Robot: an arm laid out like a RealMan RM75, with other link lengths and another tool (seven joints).
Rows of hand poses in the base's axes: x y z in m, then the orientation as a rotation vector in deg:
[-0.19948, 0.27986, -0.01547, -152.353, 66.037, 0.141]
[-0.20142, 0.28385, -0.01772, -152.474, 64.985, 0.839]
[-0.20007, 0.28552, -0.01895, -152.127, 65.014, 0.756]
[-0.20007, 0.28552, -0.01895, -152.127, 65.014, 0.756]
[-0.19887, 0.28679, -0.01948, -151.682, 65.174, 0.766]
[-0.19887, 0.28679, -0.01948, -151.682, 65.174, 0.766]
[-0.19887, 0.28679, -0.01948, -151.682, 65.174, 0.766]
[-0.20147, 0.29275, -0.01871, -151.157, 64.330, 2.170]
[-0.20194, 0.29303, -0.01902, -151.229, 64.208, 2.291]
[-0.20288, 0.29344, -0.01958, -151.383, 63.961, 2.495]
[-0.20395, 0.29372, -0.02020, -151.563, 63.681, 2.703]
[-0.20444, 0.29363, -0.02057, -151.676, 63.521, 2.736]
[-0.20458, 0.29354, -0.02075, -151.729, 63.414, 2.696]
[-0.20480, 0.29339, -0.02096, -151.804, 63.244, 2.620]
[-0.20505, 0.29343, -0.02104, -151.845, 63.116, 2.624]
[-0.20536, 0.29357, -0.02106, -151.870, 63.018, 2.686]
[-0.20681, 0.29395, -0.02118, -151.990, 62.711, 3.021]
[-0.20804, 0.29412, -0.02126, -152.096, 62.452, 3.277]
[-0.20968, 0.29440, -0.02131, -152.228, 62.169, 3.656]
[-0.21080, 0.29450, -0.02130, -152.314, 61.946, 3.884]
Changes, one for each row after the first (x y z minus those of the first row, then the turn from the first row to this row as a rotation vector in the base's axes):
[-0.00194, 0.00399, -0.00225, 0.434, 0.238, 0.748]
[-0.00059, 0.00566, -0.00348, 0.700, 0.077, 0.630]
[-0.00059, 0.00566, -0.00348, 0.700, 0.077, 0.630]
[0.00061, 0.00693, -0.00401, 1.030, -0.029, 0.410]
[0.00061, 0.00693, -0.00401, 1.030, -0.029, 0.410]
[0.00061, 0.00693, -0.00401, 1.030, -0.029, 0.410]
[-0.00199, 0.01289, -0.00324, 2.133, 0.494, 0.917]
[-0.00246, 0.01317, -0.00355, 2.143, 0.567, 1.023]
[-0.00340, 0.01358, -0.00411, 2.145, 0.692, 1.238]
[-0.00447, 0.01386, -0.00473, 2.136, 0.821, 1.480]
[-0.00496, 0.01377, -0.00510, 2.099, 0.843, 1.614]
[-0.00510, 0.01368, -0.00528, 2.078, 0.811, 1.692]
[-0.00532, 0.01353, -0.00549, 2.049, 0.750, 1.813]
[-0.00557, 0.01357, -0.00557, 2.056, 0.738, 1.905]
[-0.00588, 0.01371, -0.00559, 2.082, 0.764, 1.979]
[-0.00733, 0.01409, -0.00571, 2.164, 0.949, 2.233]
[-0.00856, 0.01426, -0.00579, 2.222, 1.089, 2.446]
[-0.01020, 0.01454, -0.00584, 2.295, 1.312, 2.692]
[-0.01132, 0.01464, -0.00583, 2.350, 1.437, 2.875]

